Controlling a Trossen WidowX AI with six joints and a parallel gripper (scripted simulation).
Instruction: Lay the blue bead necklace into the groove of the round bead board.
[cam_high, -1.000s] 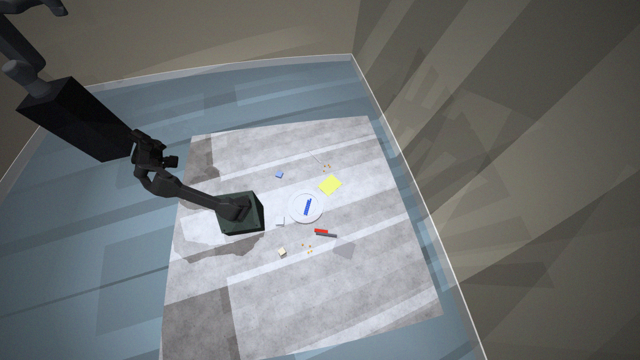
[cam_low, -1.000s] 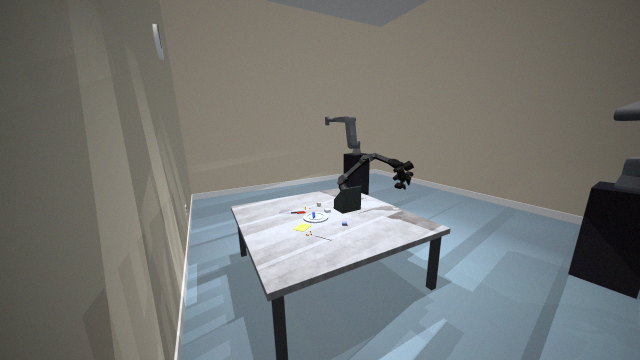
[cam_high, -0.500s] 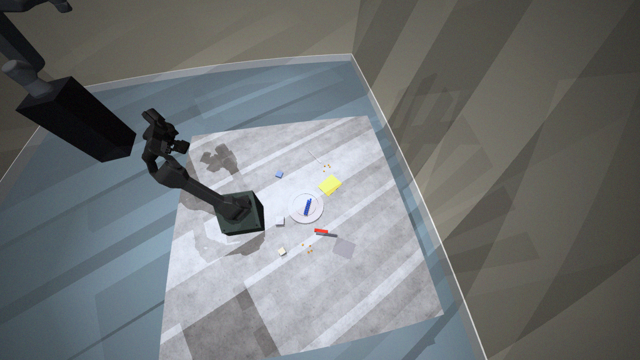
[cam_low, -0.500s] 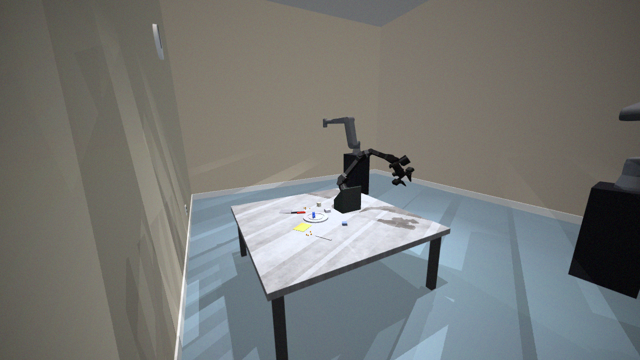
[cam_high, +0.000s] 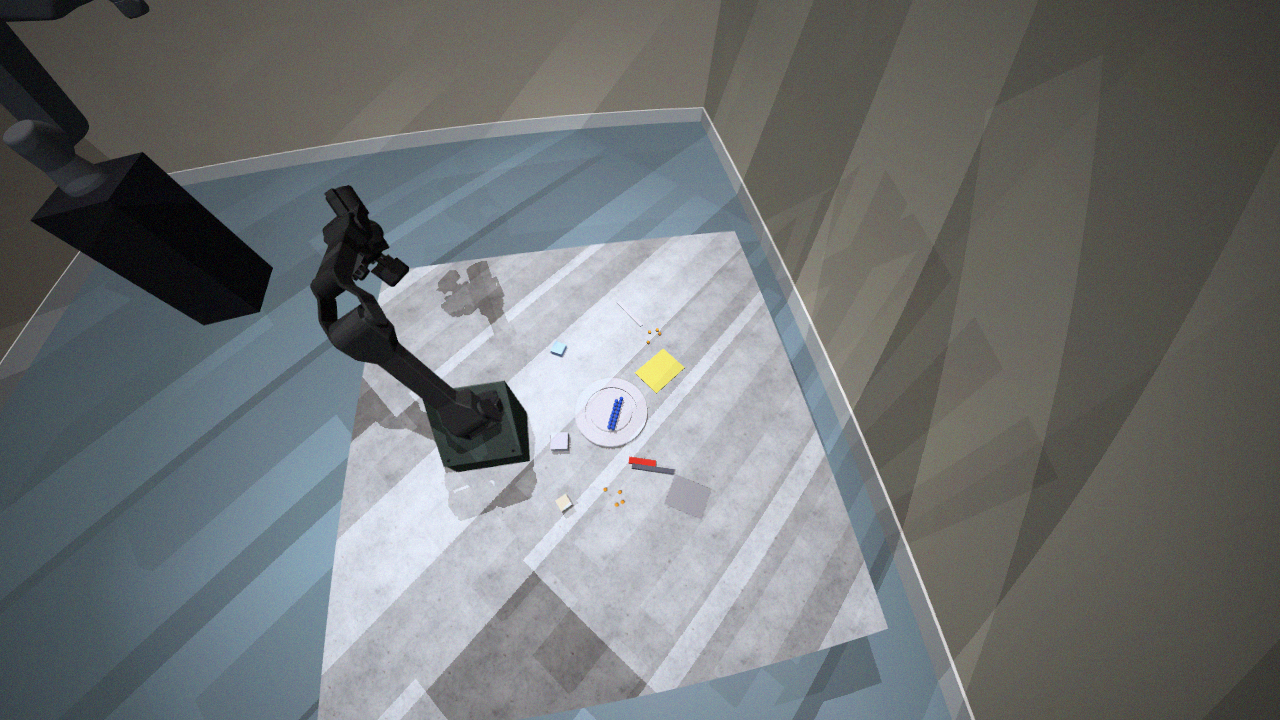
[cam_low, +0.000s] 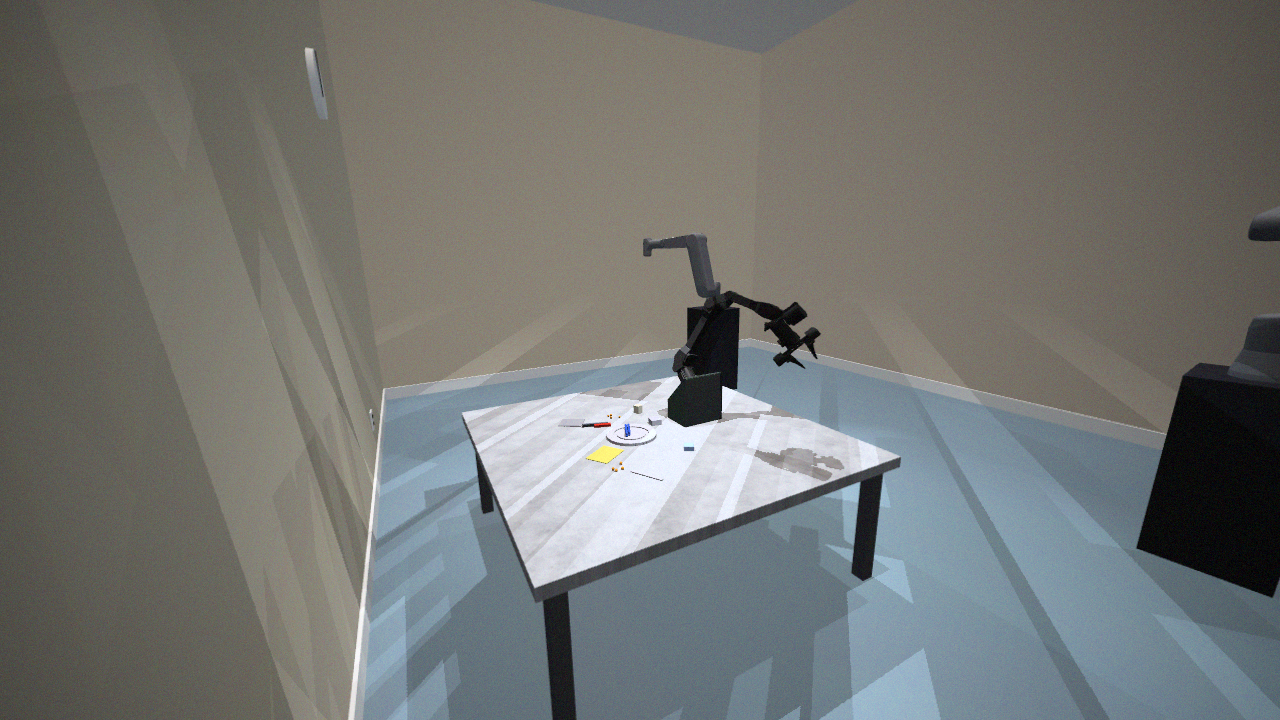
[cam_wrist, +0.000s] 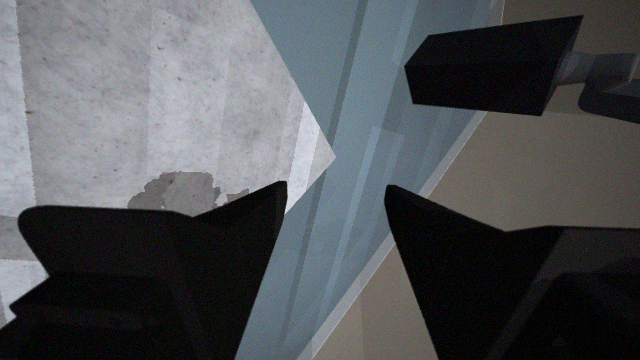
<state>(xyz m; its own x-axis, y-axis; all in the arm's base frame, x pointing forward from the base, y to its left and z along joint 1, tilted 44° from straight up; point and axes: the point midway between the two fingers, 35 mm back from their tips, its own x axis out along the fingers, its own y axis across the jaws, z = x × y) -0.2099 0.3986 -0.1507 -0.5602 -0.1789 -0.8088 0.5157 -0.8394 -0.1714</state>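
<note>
Now: the round white bead board 52 cm ahead of my gripper tip, 43 cm to the right of it and 29 cm below it. From my gripper tip the other things lie so: cream cube (64 cm to the right, 36 cm ahead, 28 cm below); thin rod (66 cm ahead, 30 cm below, 12 cm to the right); blue block (42 cm ahead, 29 cm below, 20 cm to the right).
</note>
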